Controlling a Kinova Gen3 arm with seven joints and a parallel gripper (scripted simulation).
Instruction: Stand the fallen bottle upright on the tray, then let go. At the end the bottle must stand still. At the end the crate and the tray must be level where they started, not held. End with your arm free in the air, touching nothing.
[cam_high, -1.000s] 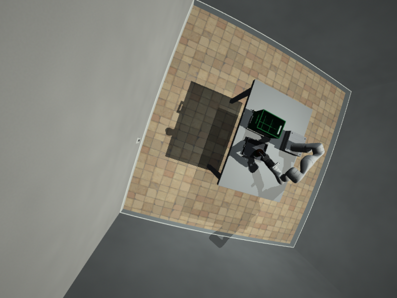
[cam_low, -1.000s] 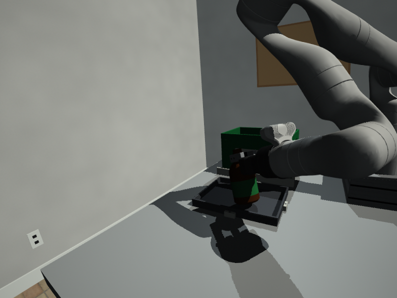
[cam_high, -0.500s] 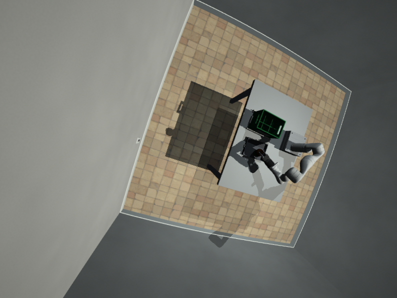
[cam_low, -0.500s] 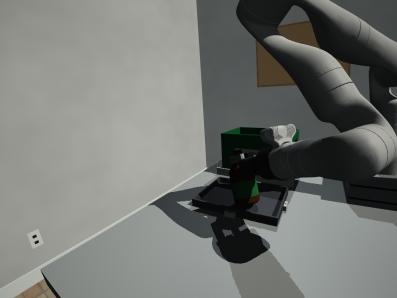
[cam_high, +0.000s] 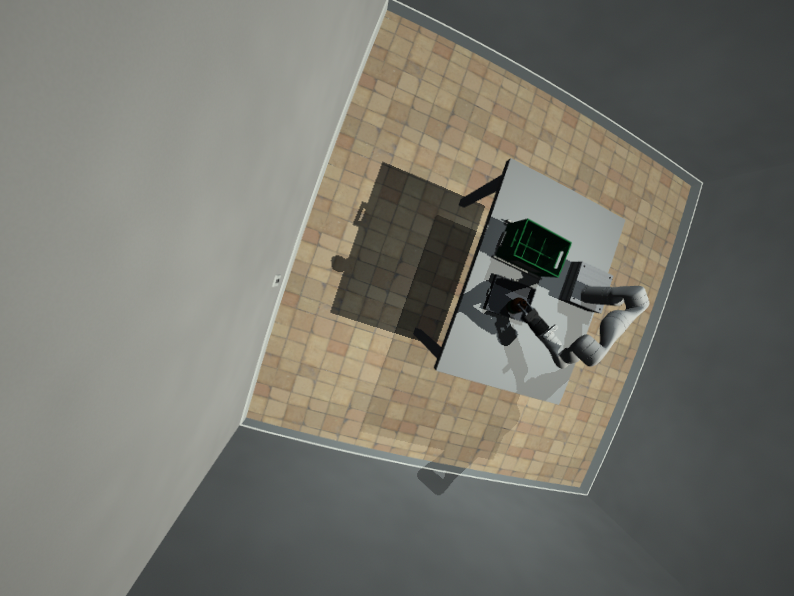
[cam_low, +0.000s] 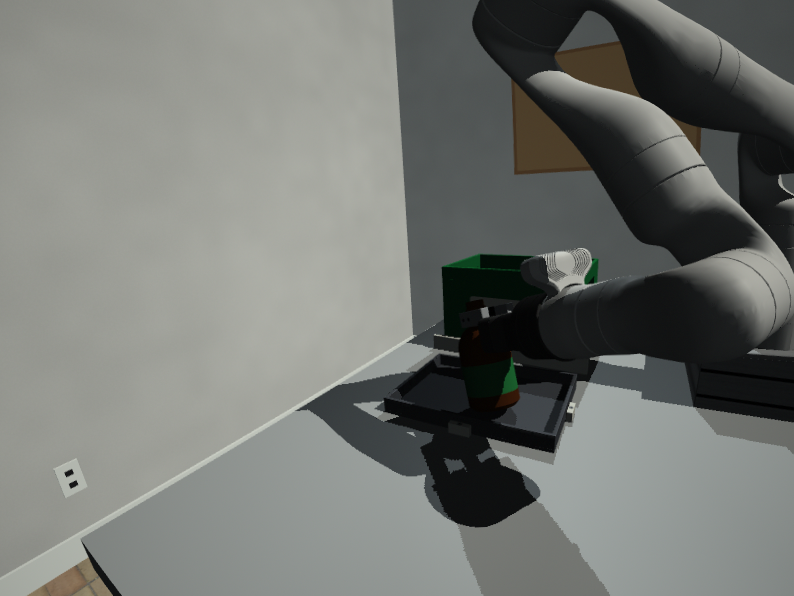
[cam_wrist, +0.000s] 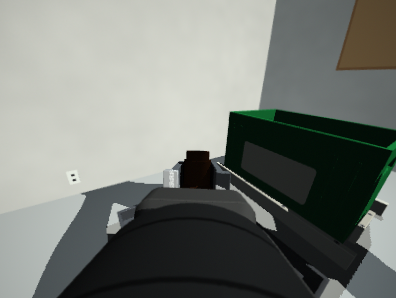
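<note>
Right now my hand is 50 mm above the brown bottle and 10 mm past it. Round my hand: green crate: 270 mm to the right, 70 mm ahead, 60 mm below; then black tray: 130 mm below, 10 mm to the right.
</note>
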